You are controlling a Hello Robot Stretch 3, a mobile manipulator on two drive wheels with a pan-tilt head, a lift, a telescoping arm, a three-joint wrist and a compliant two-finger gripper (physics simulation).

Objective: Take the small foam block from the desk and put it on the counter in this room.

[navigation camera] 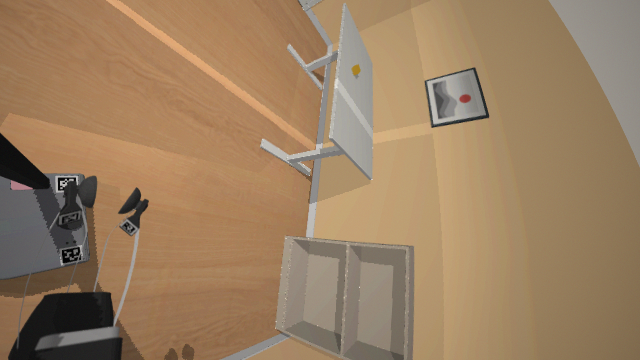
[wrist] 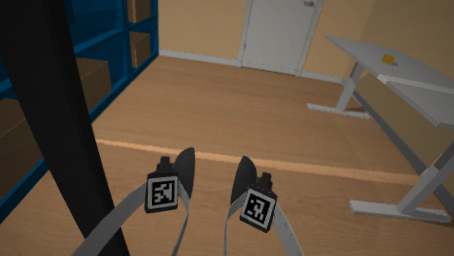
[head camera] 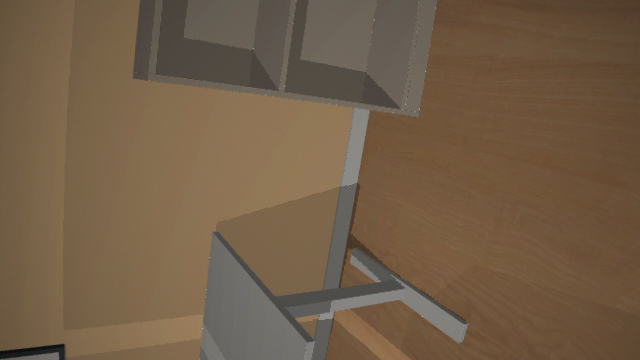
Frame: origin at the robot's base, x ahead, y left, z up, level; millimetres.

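Where they show: gripper, fingertip midpoint: (navigation camera: 115, 183).
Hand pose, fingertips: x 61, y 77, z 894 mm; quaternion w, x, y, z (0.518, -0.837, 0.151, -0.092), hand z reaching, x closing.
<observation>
After its pixels a point has its place.
The small foam block (navigation camera: 356, 69) {x 1494, y 1007, z 758 mm} (wrist: 388, 59) is yellow and sits on the grey-white desk (navigation camera: 356, 145) {x 1405, y 342, z 720 mm} (wrist: 420, 95), on the part beyond the pale light stripe. The desk also shows in part in the head camera view (head camera: 235, 300), at the bottom, where the block does not show. My gripper (navigation camera: 110, 196) {x 61, y 77, z 894 mm} (wrist: 215, 169) {x 61, y 77, z 894 mm} is open, with nothing between its fingers. It is well apart from the desk, over the floor and close to my base in the navigation view. A counter does not show clearly in these views.
A grey open shelf unit (head camera: 286, 45) {x 1250, y -540, z 639 mm} (navigation camera: 346, 295) {x 1192, y -736, z 643 mm} stands by the wall near the desk. Blue racks (wrist: 126, 40) with brown boxes (wrist: 94, 80) stand at the left of the wrist view. A white door (wrist: 277, 37) is at the back. A framed picture (navigation camera: 457, 97) {x 2002, y 739, z 1503 mm} hangs above the desk.
</observation>
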